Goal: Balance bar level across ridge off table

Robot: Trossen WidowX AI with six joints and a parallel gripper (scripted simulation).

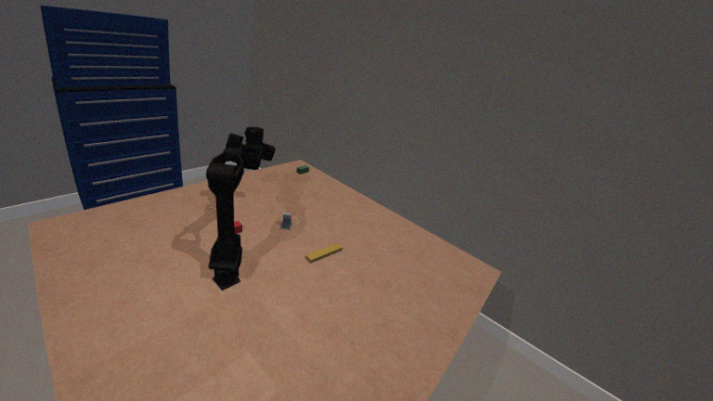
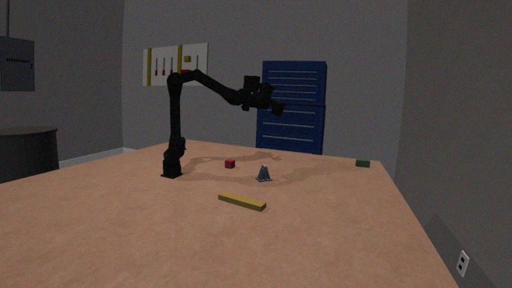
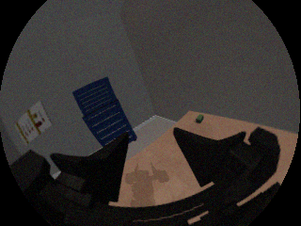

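Right now the yellow bar is 30 mm ahead of my gripper tip, 490 mm to the right of it and 280 mm below it. From my gripper tip the other things lie so: red cube (160 mm behind, 180 mm to the right, 270 mm below); then green block (420 mm ahead, 110 mm to the left, 270 mm below).
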